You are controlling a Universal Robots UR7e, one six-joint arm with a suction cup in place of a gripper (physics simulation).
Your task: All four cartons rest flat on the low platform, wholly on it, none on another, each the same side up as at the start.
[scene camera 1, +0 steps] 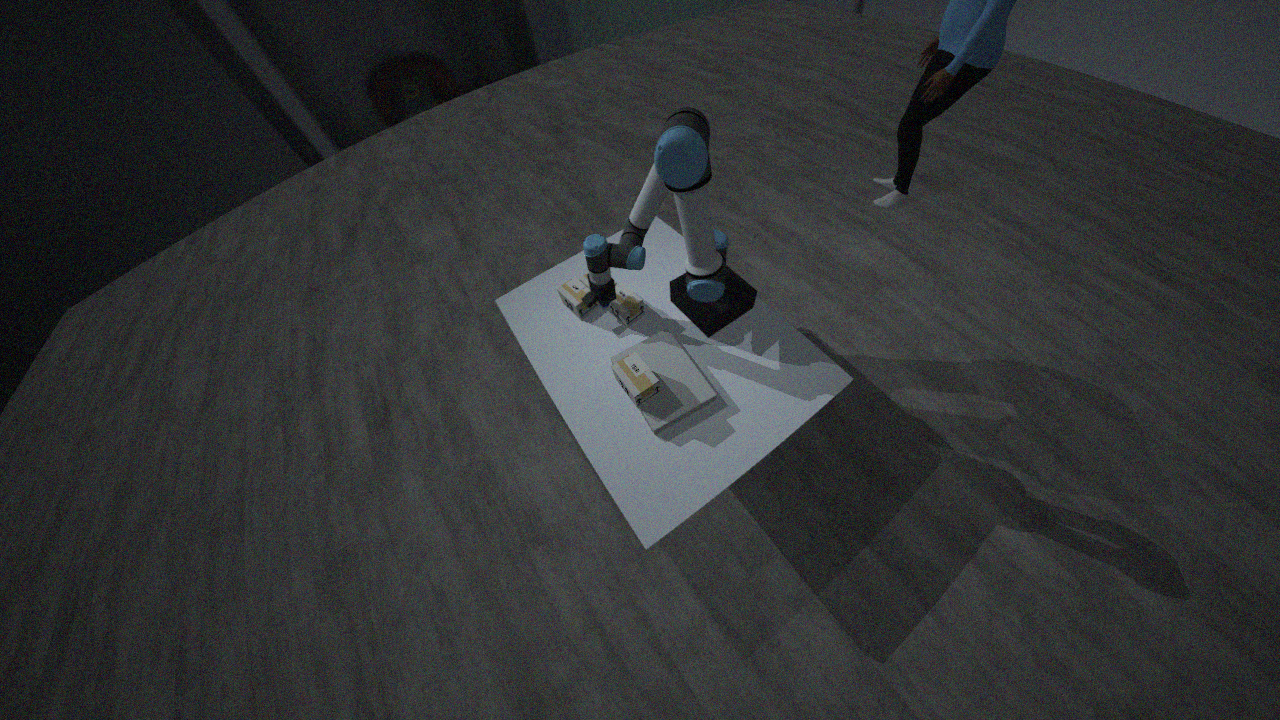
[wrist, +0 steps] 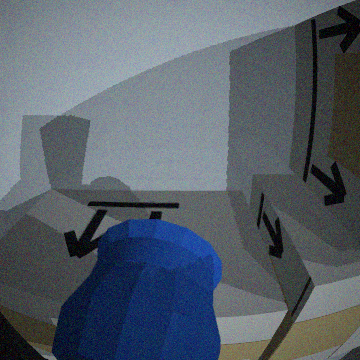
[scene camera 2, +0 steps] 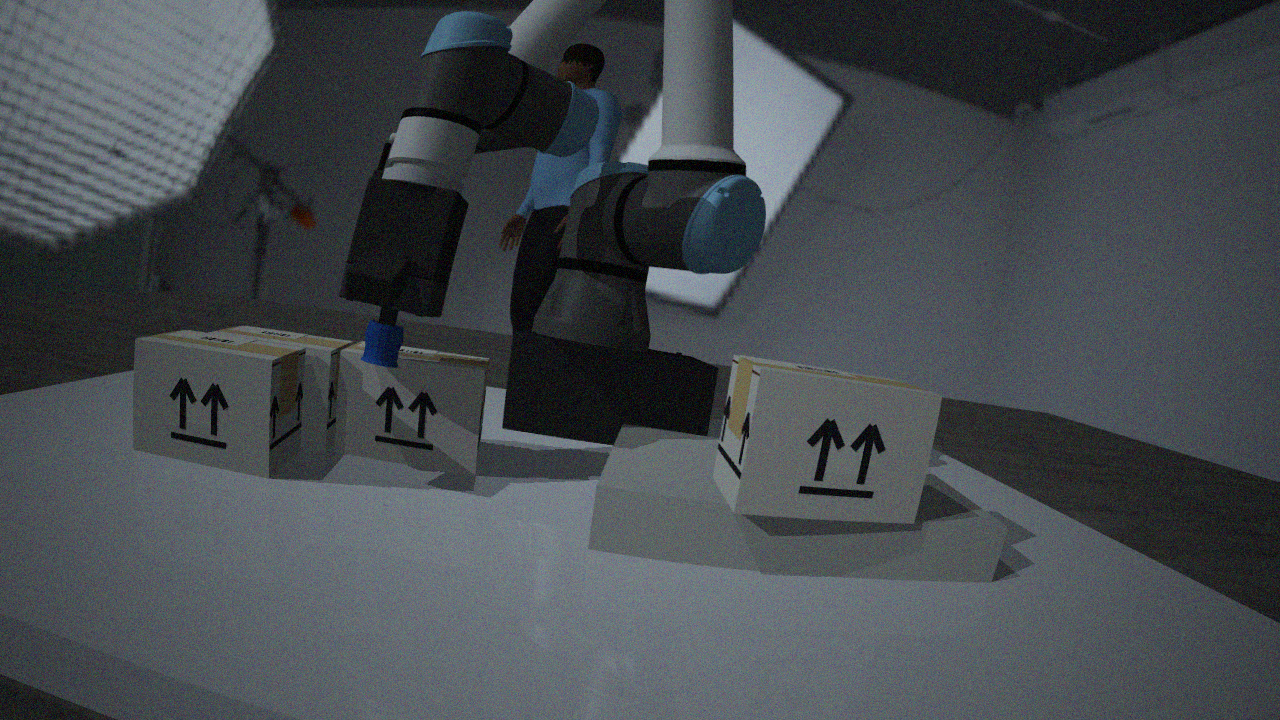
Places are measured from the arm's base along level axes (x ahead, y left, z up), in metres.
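Pixels of known places: hand at its tool point: (wrist: pixel 156 270) (scene camera 2: pixel 379 362); arm's base at its link origin: (scene camera 2: pixel 589 341).
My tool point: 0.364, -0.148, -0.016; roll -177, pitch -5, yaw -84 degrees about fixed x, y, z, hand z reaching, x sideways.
Ahead of a thing's pixels: the offset from my tool point to its top centre, as dx, dy, dz. Level surfaces: height alone.
One carton @[+0.064, +0.356, +0.051] (scene camera 1: pixel 635 376) (scene camera 2: pixel 832 447) sits flat on the low platform @[-0.024, +0.365, -0.043] (scene camera 1: pixel 687 380) (scene camera 2: pixel 662 519), arrows up. Another carton @[-0.070, +0.012, +0.003] (scene camera 1: pixel 628 309) (scene camera 2: pixel 447 385) (wrist: pixel 210 210) stands on the table by my cup, arrows up. A third carton @[-0.031, -0.127, +0.003] (scene camera 2: pixel 277 336) (wrist: pixel 337 295) stands close behind and left of it in scene camera 2. The fourth carton @[+0.070, -0.132, +0.003] (scene camera 1: pixel 577 297) (scene camera 2: pixel 201 402) (wrist: pixel 345 105) stands at the front left there. My blue suction cup (scene camera 2: pixel 382 362) (wrist: pixel 160 235) is at the second carton's upper front edge, its rim overlapping the front face rather than the top. It holds no carton; exact contact is unclear.
The white table @[dz -0.091] (scene camera 1: pixel 617 456) (scene camera 2: pixel 402 591) carries the cartons and platform. The arm's black base (scene camera 1: pixel 711 304) (scene camera 2: pixel 608 389) stands behind the platform in scene camera 2. A person (scene camera 1: pixel 971 35) (scene camera 2: pixel 559 174) stands beyond the table.
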